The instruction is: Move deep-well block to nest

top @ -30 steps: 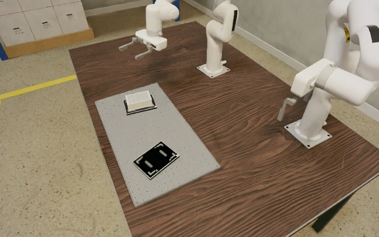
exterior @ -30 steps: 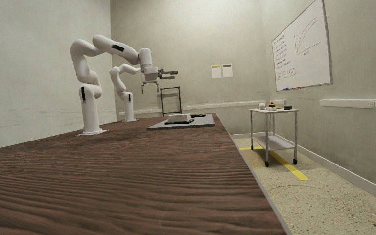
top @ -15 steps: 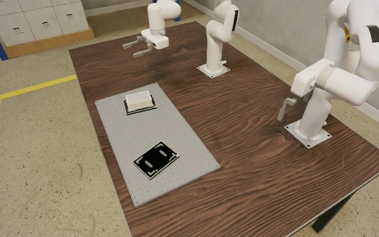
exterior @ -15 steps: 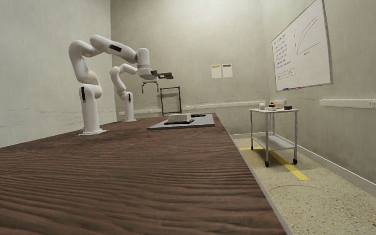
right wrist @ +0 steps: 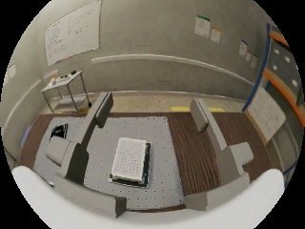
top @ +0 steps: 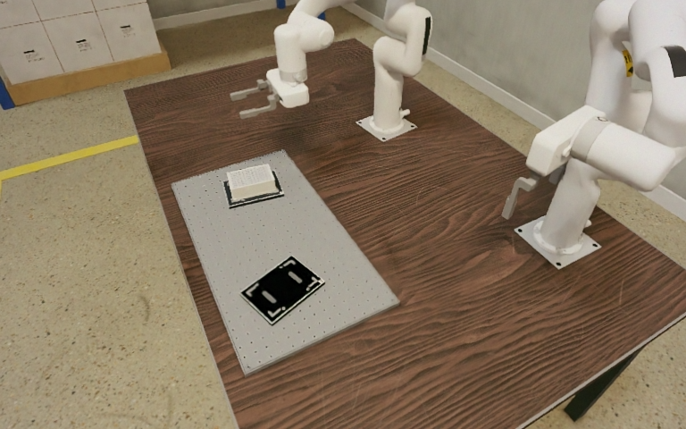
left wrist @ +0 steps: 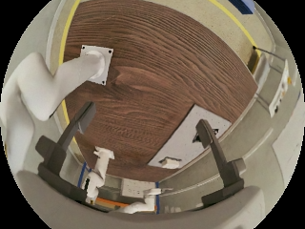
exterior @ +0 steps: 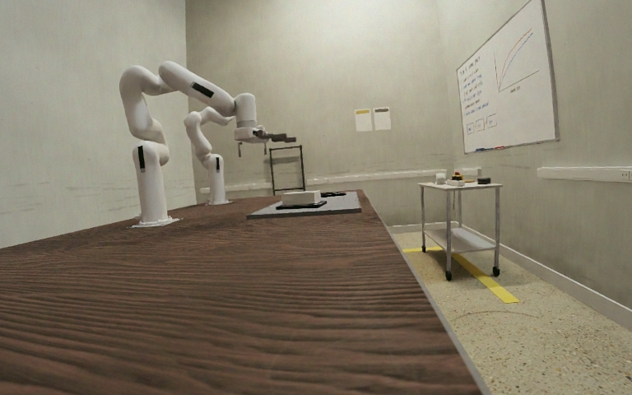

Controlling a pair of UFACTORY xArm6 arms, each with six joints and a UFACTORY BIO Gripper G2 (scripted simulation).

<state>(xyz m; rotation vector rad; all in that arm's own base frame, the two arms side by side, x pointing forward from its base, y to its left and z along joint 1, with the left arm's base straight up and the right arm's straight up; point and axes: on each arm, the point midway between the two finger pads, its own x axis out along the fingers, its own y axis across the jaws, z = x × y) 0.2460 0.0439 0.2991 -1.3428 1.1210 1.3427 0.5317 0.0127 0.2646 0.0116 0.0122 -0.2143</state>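
Note:
My right gripper is now 22 cm above the white deep-well block, 5 cm to the right of it and 4 cm short of it. Round my right hand: grey perforated board: 26 cm below, 24 cm to the left, 9 cm ahead.

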